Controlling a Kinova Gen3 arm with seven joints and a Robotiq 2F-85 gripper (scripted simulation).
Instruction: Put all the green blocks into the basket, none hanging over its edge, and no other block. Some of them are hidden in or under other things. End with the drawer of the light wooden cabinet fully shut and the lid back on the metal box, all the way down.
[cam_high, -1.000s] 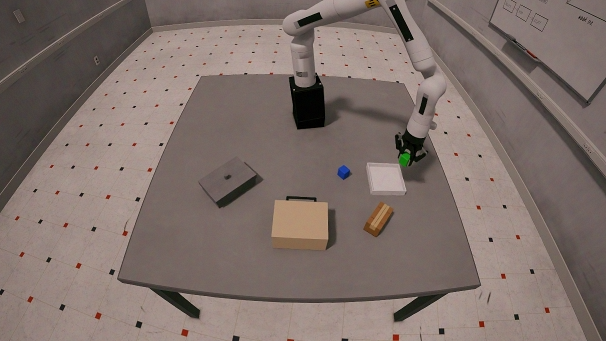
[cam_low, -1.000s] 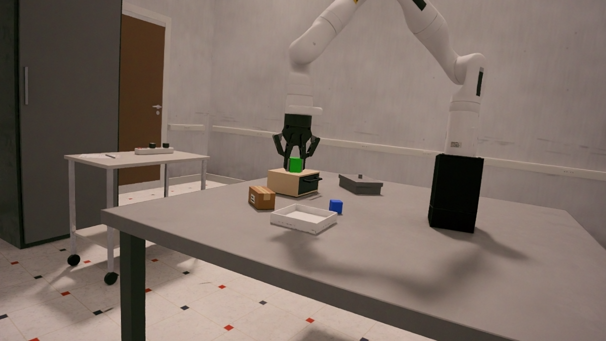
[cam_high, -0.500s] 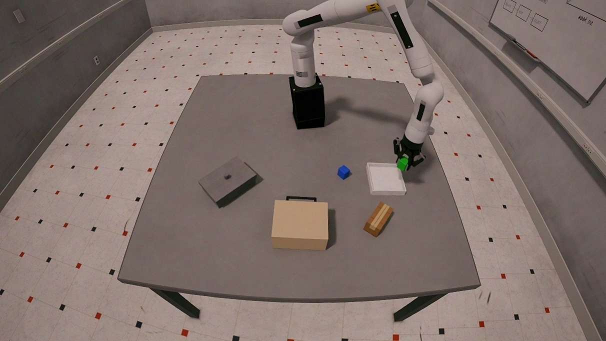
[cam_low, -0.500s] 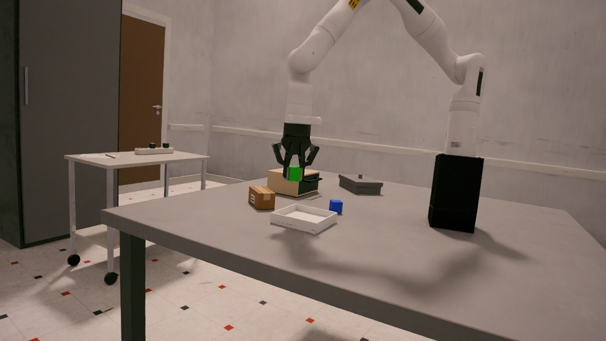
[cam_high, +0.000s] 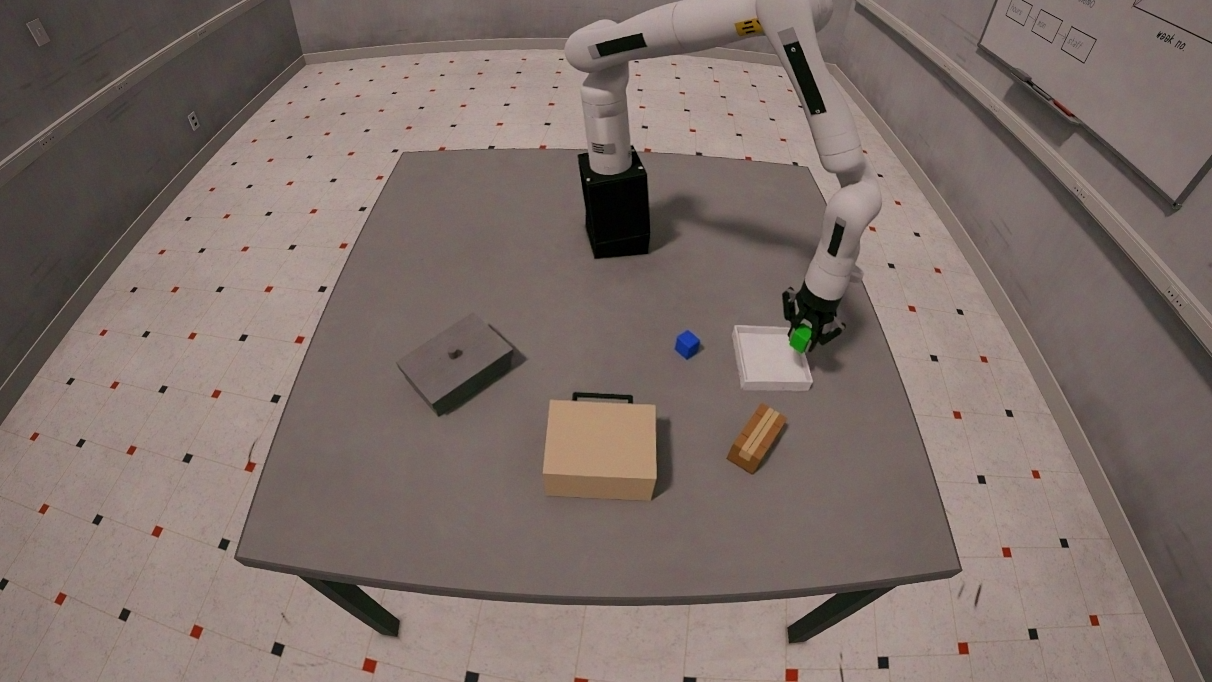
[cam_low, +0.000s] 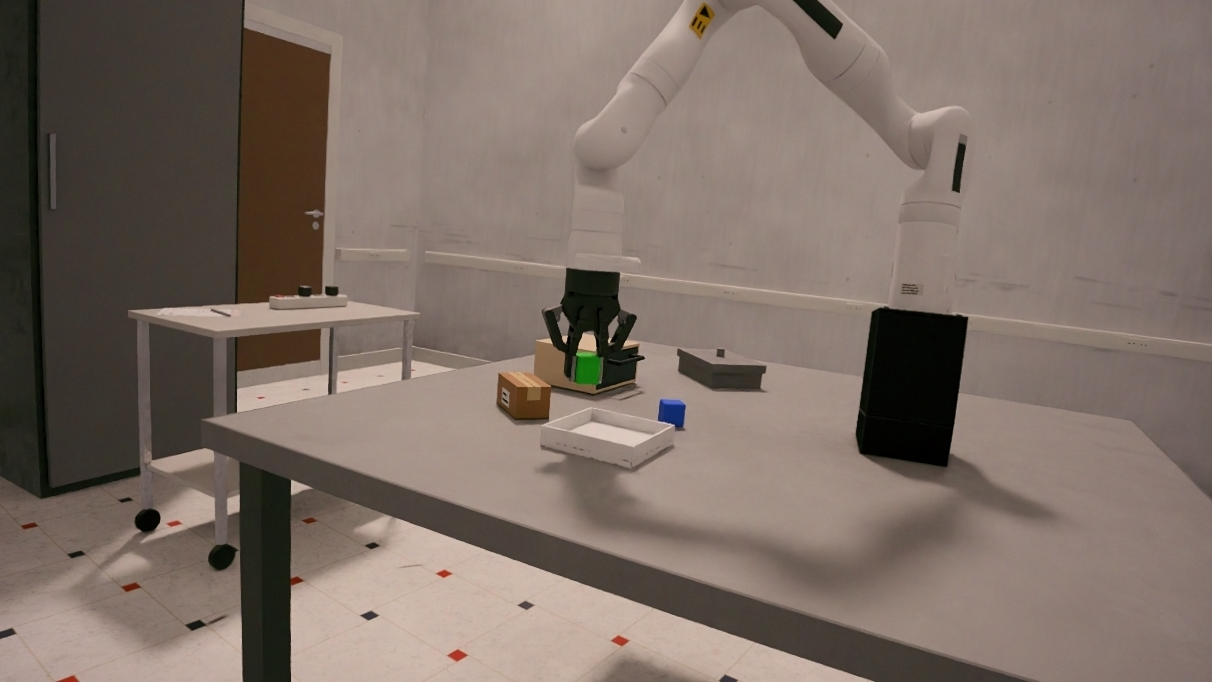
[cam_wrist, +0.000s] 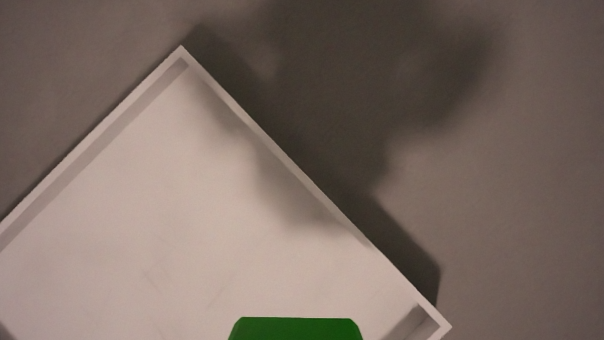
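My gripper is now 100 mm above the white basket, 40 mm to the left of it and 20 mm past it. Also, from my hand: light wooden cabinet: 330 mm to the right, 270 mm ahead, 70 mm below; brown cardboard box: 180 mm ahead, 80 mm below, 60 mm to the right; drawer: 330 mm to the right, 250 mm ahead, 70 mm below.
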